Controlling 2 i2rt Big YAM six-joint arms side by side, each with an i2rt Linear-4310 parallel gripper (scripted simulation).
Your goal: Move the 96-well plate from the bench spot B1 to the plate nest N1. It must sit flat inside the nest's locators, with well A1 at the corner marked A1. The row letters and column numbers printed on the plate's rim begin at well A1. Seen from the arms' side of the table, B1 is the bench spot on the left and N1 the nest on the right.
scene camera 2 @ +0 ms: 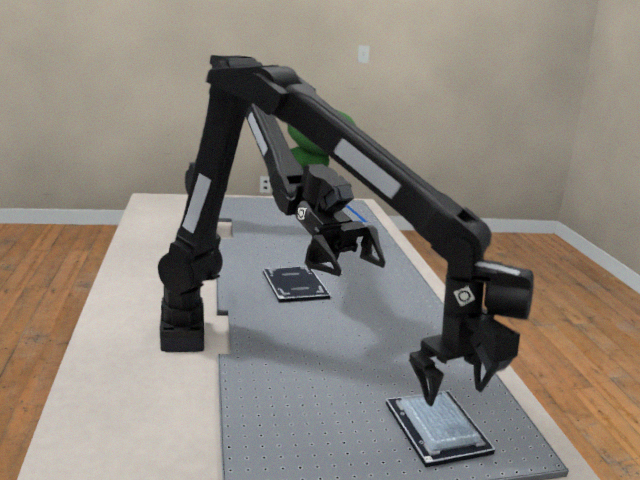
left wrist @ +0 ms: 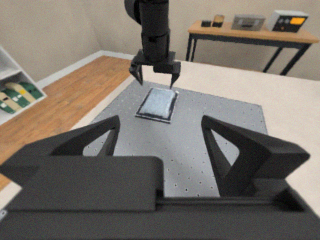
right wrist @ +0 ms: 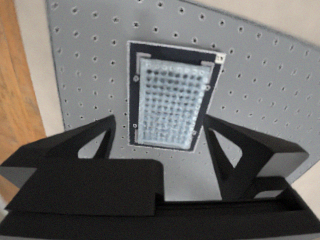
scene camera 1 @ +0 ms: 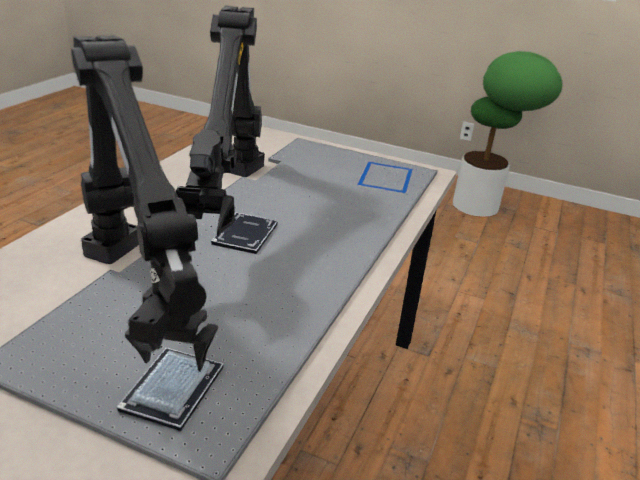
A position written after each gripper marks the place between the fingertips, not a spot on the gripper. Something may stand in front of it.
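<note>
The left gripper can be seen in scene camera 2 (scene camera 2: 362,269), in scene camera 1 (scene camera 1: 193,232) and in the left wrist view (left wrist: 160,119). As for the right gripper, it shows in scene camera 2 (scene camera 2: 454,397), in scene camera 1 (scene camera 1: 174,365), in the left wrist view (left wrist: 156,86) and in the right wrist view (right wrist: 159,119). There's a clear 96-well plate too, and you'd find it in scene camera 2 (scene camera 2: 443,426), in scene camera 1 (scene camera 1: 171,383) and in the right wrist view (right wrist: 163,108). And there's a dark nest (scene camera 1: 203,384).
</note>
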